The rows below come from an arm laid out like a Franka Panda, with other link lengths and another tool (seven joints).
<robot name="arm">
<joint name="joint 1" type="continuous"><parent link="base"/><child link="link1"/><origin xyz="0 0 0.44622"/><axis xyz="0 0 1"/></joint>
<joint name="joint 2" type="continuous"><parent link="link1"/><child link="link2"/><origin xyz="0 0 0"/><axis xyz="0 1 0"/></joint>
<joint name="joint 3" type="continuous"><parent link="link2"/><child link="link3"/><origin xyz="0 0 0.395"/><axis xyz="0 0 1"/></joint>
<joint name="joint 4" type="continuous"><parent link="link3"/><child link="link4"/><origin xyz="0.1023 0 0"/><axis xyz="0 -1 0"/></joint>
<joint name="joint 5" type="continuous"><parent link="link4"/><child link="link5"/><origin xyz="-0.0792 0 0.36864"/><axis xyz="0 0 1"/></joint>
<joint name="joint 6" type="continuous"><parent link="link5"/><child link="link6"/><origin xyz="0 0 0"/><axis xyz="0 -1 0"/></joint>
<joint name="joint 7" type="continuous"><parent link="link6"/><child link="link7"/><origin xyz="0.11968 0 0"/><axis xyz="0 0 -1"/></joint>
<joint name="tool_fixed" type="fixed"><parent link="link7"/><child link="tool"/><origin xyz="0.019 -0.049 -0.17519" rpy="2.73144 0 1.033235"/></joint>
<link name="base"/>
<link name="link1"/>
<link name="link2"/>
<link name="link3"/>
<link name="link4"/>
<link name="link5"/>
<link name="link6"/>
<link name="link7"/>
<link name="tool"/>
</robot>
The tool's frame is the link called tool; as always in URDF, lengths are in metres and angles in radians. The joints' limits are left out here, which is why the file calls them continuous.
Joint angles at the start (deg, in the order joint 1, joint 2, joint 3, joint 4, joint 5, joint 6, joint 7):
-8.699 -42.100 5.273 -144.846 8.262 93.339 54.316
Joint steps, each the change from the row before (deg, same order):
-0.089 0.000 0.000 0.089 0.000 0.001 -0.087
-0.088 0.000 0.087 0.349 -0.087 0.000 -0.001
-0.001 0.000 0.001 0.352 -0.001 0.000 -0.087
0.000 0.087 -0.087 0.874 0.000 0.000 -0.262
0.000 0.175 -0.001 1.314 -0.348 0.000 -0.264
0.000 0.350 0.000 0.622 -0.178 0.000 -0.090
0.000 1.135 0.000 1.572 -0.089 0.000 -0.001
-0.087 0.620 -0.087 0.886 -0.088 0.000 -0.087
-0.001 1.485 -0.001 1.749 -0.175 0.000 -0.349
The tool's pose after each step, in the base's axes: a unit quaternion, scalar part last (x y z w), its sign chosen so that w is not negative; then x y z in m. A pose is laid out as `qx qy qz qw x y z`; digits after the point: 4 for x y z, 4 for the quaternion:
0.9846 0.0044 -0.0787 0.1563 0.2473 -0.0301 0.6127
0.9846 0.0040 -0.0758 0.1578 0.2485 -0.0302 0.6154
0.9848 0.0044 -0.0726 0.1580 0.2497 -0.0302 0.6180
0.9853 0.0054 -0.0652 0.1579 0.2530 -0.0307 0.6243
0.9853 0.0071 -0.0550 0.1616 0.2579 -0.0317 0.6339
0.9852 0.0080 -0.0526 0.1631 0.2609 -0.0323 0.6372
0.9853 0.0083 -0.0487 0.1636 0.2695 -0.0329 0.6442
0.9854 0.0079 -0.0463 0.1636 0.2742 -0.0343 0.6482
0.9854 0.0116 -0.0432 0.1643 0.2848 -0.0355 0.6547

